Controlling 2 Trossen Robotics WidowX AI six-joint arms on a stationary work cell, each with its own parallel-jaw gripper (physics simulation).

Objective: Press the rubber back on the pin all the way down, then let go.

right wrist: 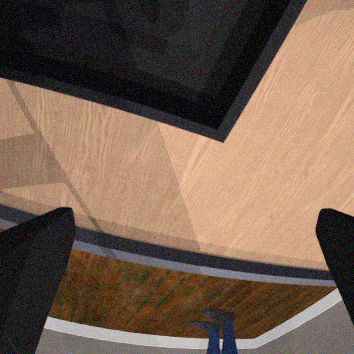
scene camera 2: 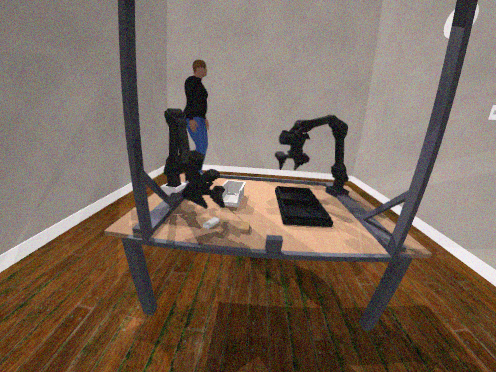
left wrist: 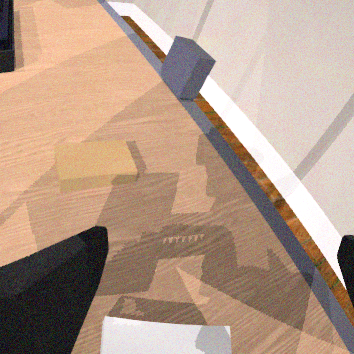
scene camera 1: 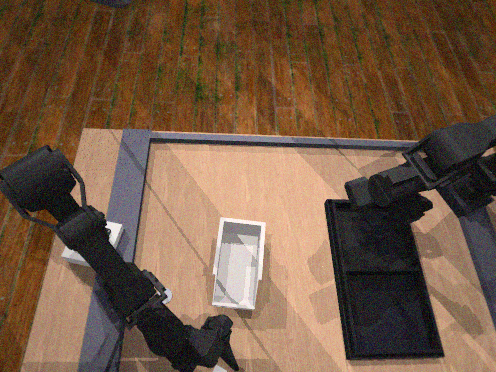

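Pixels of known places: left gripper, fingertip midpoint: [scene camera 2: 216,207] [left wrist: 229,245]; right gripper, fingertip midpoint: [right wrist: 200,222] [scene camera 2: 287,169]; left arm's base, link origin: [scene camera 2: 173,184]; right arm's base, link origin: [scene camera 2: 337,188] [scene camera 1: 468,191].
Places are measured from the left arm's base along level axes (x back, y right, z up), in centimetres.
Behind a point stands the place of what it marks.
Note:
A pale round disc [scene camera 1: 168,296] {x -19.5, y 7.7, z -4.0 cm} lies on the table, partly hidden by the left arm in scene camera 1. No separate pin or rubber back can be made out. A white block [scene camera 1: 219,369] {x -34.0, y 19.7, z -2.8 cm} [scene camera 2: 211,223] {x -34.0, y 24.0, z -2.9 cm} [left wrist: 145,339] {x -34.0, y 21.5, z -2.8 cm} lies on the table, cut off by the lower edge of the left wrist view. My left gripper [scene camera 2: 214,204] {x -35.8, y 23.5, z 4.0 cm} [left wrist: 229,245] {x -35.8, y 23.5, z 4.0 cm} is open and empty; its fingers stand wide above the table near the white block. My right gripper [scene camera 2: 289,165] {x -58.0, y -21.5, z 10.3 cm} [right wrist: 200,222] {x -58.0, y -21.5, z 10.3 cm} is open and empty, raised above the table beyond the black tray.
A white open box [scene camera 1: 216,265] {x -28.8, y 0.7, z 3.4 cm} [scene camera 2: 243,192] {x -37.6, y -7.3, z -1.2 cm} stands near the middle. A two-part black tray [scene camera 1: 344,315] {x -58.6, y 4.1, z -1.7 cm} [scene camera 2: 283,215] {x -59.9, y 4.9, z -4.1 cm} [right wrist: 150,112] {x -58.7, y -24.2, z -0.4 cm} lies to its right. A yellow block [scene camera 2: 243,226] {x -46.1, y 21.7, z -2.8 cm} [left wrist: 95,159] {x -46.2, y 20.6, z -2.8 cm} lies near the table edge. A white object [scene camera 1: 75,257] {x 1.9, y 4.6, z 0.0 cm} sits beyond the left rail.

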